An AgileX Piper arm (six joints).
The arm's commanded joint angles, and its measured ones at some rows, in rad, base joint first. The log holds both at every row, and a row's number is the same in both.
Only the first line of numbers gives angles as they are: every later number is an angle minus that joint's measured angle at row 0.
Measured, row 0: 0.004, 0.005, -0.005, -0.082, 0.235, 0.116
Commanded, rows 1 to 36: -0.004, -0.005, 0.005, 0.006, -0.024, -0.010; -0.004, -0.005, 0.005, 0.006, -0.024, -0.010; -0.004, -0.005, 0.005, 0.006, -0.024, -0.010; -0.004, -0.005, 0.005, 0.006, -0.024, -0.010; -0.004, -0.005, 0.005, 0.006, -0.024, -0.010; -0.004, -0.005, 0.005, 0.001, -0.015, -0.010; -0.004, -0.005, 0.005, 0.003, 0.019, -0.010; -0.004, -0.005, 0.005, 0.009, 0.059, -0.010; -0.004, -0.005, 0.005, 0.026, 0.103, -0.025; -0.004, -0.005, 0.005, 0.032, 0.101, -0.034; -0.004, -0.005, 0.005, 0.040, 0.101, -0.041; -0.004, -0.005, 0.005, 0.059, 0.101, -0.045; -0.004, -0.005, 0.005, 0.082, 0.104, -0.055; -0.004, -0.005, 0.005, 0.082, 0.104, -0.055; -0.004, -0.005, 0.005, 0.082, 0.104, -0.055; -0.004, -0.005, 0.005, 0.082, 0.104, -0.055; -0.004, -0.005, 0.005, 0.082, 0.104, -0.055; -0.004, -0.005, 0.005, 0.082, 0.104, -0.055; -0.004, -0.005, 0.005, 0.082, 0.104, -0.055; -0.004, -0.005, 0.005, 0.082, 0.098, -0.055; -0.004, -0.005, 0.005, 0.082, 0.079, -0.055; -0.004, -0.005, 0.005, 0.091, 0.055, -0.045; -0.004, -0.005, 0.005, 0.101, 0.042, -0.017; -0.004, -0.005, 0.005, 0.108, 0.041, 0.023; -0.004, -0.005, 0.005, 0.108, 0.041, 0.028; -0.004, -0.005, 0.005, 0.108, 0.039, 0.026; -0.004, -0.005, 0.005, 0.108, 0.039, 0.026; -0.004, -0.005, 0.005, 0.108, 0.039, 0.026; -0.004, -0.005, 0.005, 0.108, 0.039, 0.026; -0.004, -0.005, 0.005, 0.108, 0.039, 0.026; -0.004, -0.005, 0.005, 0.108, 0.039, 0.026; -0.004, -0.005, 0.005, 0.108, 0.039, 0.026; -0.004, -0.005, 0.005, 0.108, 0.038, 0.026; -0.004, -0.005, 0.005, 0.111, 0.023, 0.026; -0.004, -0.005, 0.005, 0.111, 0.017, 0.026; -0.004, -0.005, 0.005, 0.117, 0.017, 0.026
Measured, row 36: 0.000, 0.000, 0.000, 0.109, 0.050, 0.024
